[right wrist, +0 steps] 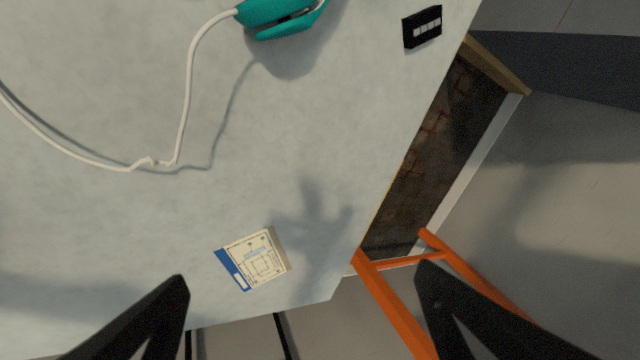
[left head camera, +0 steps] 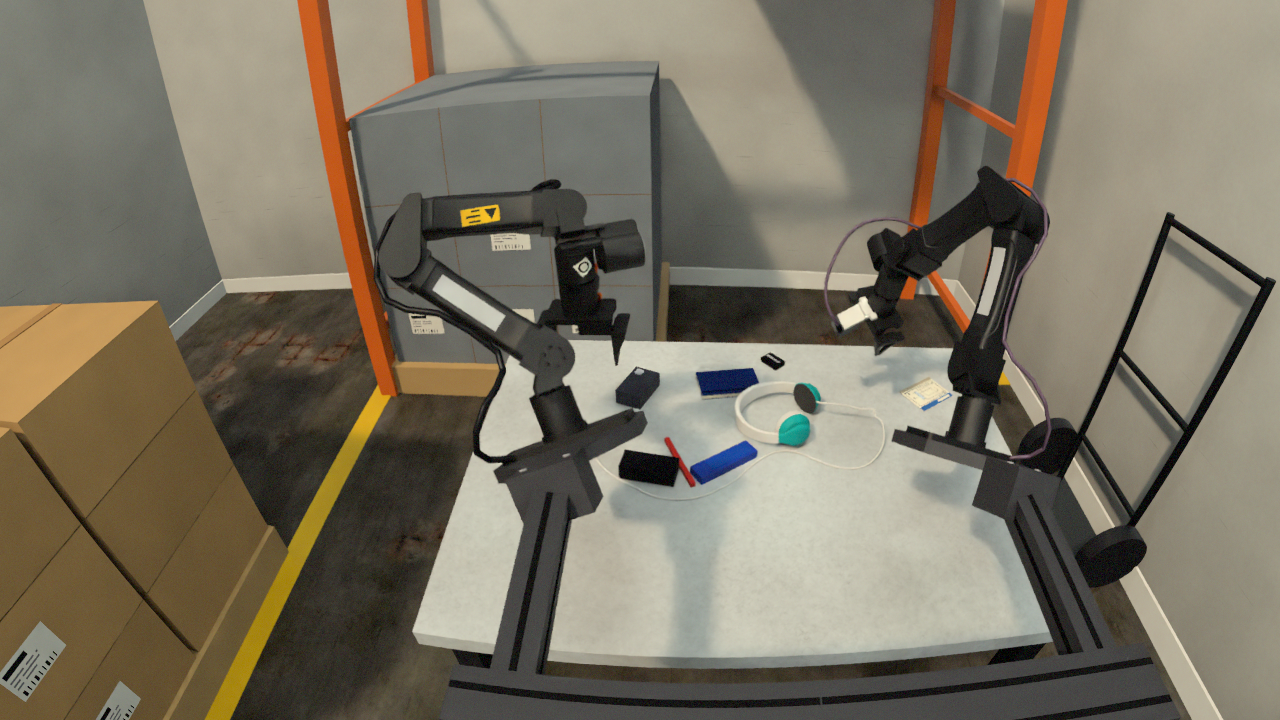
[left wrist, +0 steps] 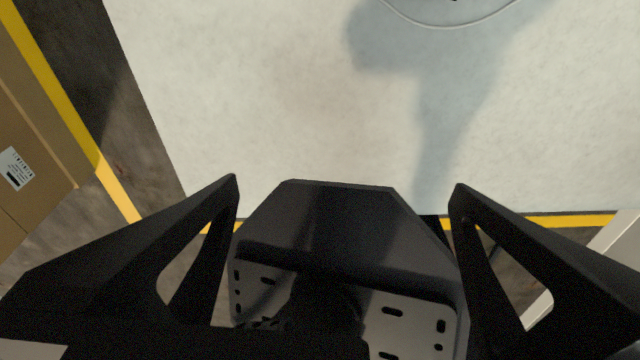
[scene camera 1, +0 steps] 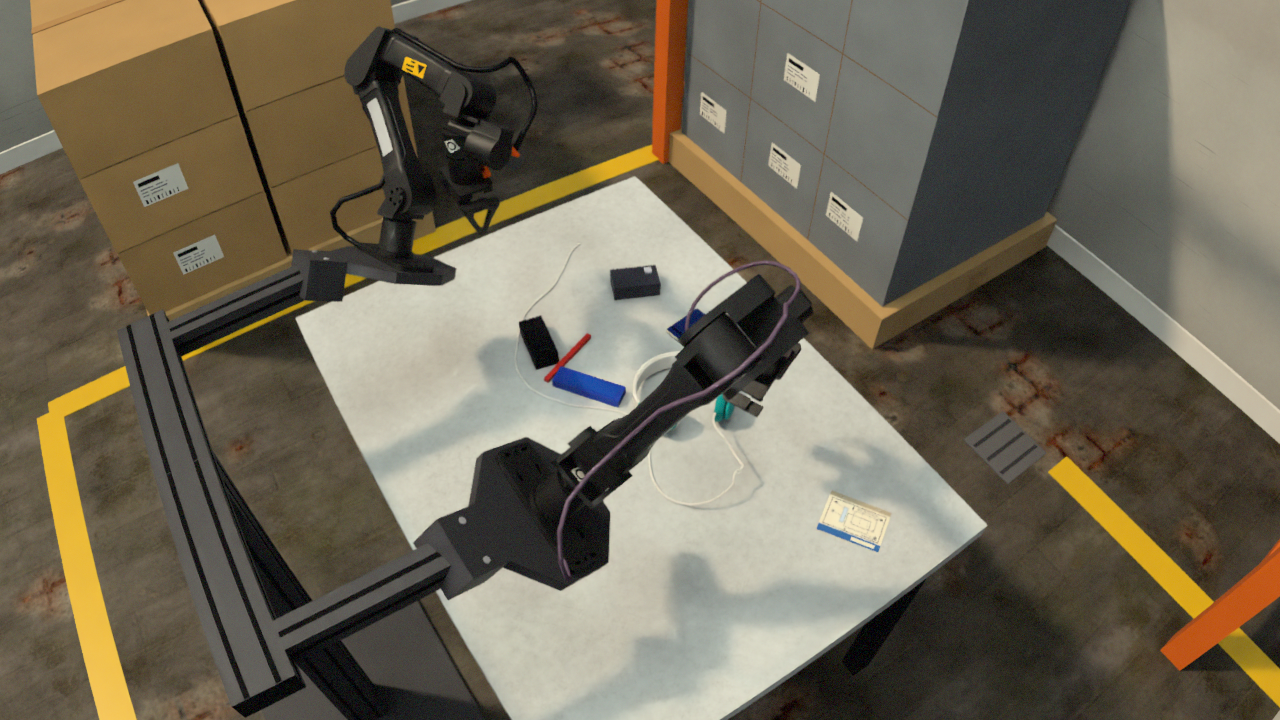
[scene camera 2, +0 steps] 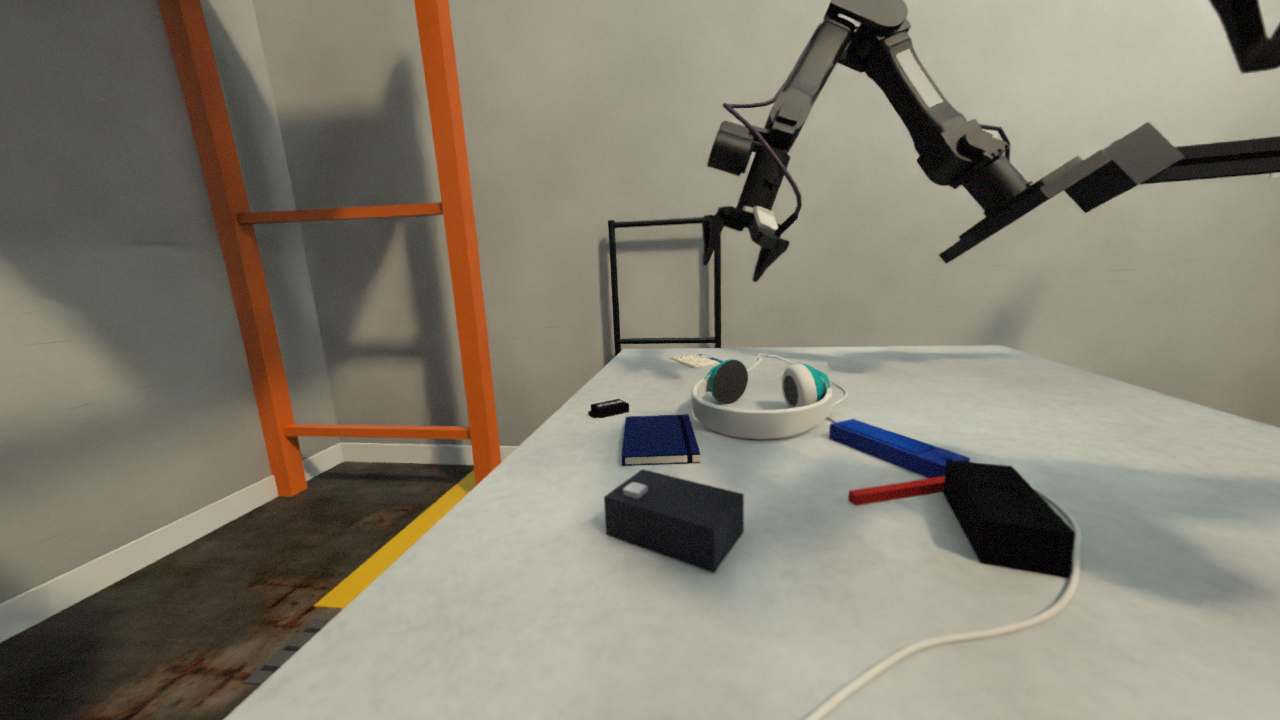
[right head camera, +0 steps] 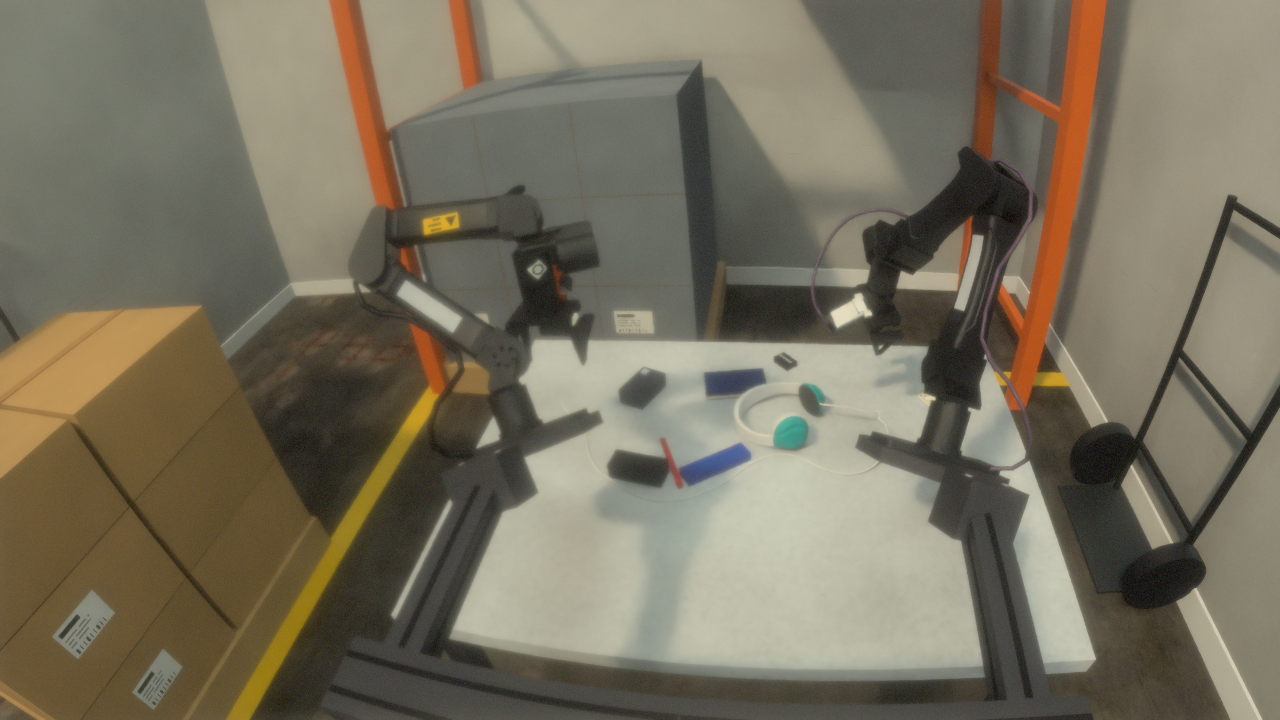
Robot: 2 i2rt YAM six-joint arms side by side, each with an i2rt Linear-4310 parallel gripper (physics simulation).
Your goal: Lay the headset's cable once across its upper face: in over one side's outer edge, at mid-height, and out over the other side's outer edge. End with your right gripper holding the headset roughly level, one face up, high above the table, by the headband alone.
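Places are measured from the left arm's base along level axes (x ahead, y left, z up), in millimetres.
Pixels of known places: left gripper, fingertip midpoint: [left head camera: 587, 363] [left wrist: 344, 189] [scene camera 1: 472, 219] [right head camera: 556, 363]; right gripper, fingertip midpoint: [right wrist: 305, 277] [left head camera: 867, 337] [scene camera 1: 767, 390] [scene camera 2: 730, 273] [right head camera: 869, 335]; left arm's base at its link origin: [left head camera: 568, 440] [left wrist: 328, 310] [scene camera 1: 393, 259] [right head camera: 524, 438]; right arm's base at its link origin: [left head camera: 963, 448] [scene camera 1: 546, 508] [right head camera: 936, 457].
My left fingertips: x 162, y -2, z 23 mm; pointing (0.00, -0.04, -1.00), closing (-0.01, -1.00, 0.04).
Observation:
For each thing: its top centre in the pictures, then the offset to it from my left fingertips. "spot": a spot on its surface instead.
- white headband at its top centre: [scene camera 2: 758, 368] [scene camera 1: 682, 375] [right head camera: 777, 396] [left head camera: 778, 395] 248 mm ahead, 349 mm right, 237 mm down
- blue notebook at its top centre: [scene camera 2: 658, 432] [scene camera 1: 705, 336] [right head camera: 735, 381] [left head camera: 728, 381] 375 mm ahead, 246 mm right, 299 mm down
- long blue block at its top centre: [scene camera 2: 892, 438] [right head camera: 715, 460] [scene camera 1: 588, 383] [left head camera: 724, 458] 105 mm ahead, 237 mm right, 290 mm down
- red stick at a spot on its surface: [left head camera: 678, 461] spot: 77 mm ahead, 146 mm right, 278 mm down
- black box at its top centre: [scene camera 2: 1000, 490] [right head camera: 637, 461] [left head camera: 648, 461] [scene camera 1: 538, 336] 70 mm ahead, 90 mm right, 276 mm down
- dark box at its top centre: [scene camera 2: 673, 489] [scene camera 1: 635, 274] [left head camera: 637, 379] [right head camera: 641, 379] 328 mm ahead, 41 mm right, 270 mm down
- small black item at its top centre: [right wrist: 430, 25] [scene camera 2: 607, 403] [right head camera: 784, 357] [left head camera: 772, 357] 474 mm ahead, 355 mm right, 295 mm down
- cream card at its top centre: [right wrist: 257, 261] [scene camera 1: 854, 520] [scene camera 2: 697, 360] [left head camera: 926, 393] 368 mm ahead, 746 mm right, 309 mm down
The headset, with a white headband [left head camera: 742, 420] [scene camera 2: 760, 423] and two teal ear cups [left head camera: 794, 429] [right wrist: 280, 12], lies flat on the table. Its white cable [left head camera: 884, 436] [scene camera 1: 698, 504] [right wrist: 188, 90] leaves the ear cup at the upper right in the left head camera. It rises slightly there, loops round to the right and runs along the table to the left. No cable crosses the headset. My right gripper [scene camera 2: 732, 269] [right wrist: 305, 277] is open and empty, above the table beyond the ear cups. My left gripper [left wrist: 344, 189] is open and empty, high at the left.
A blue notebook [left head camera: 726, 382] [scene camera 2: 660, 438] lies beside the headband. A long blue block [left head camera: 724, 461], a red stick [left head camera: 678, 461] and a black box [left head camera: 648, 467] lie left of the headset. A dark box [left head camera: 637, 386], a small black item [left head camera: 772, 360] and a cream card [scene camera 1: 853, 519] lie farther off.

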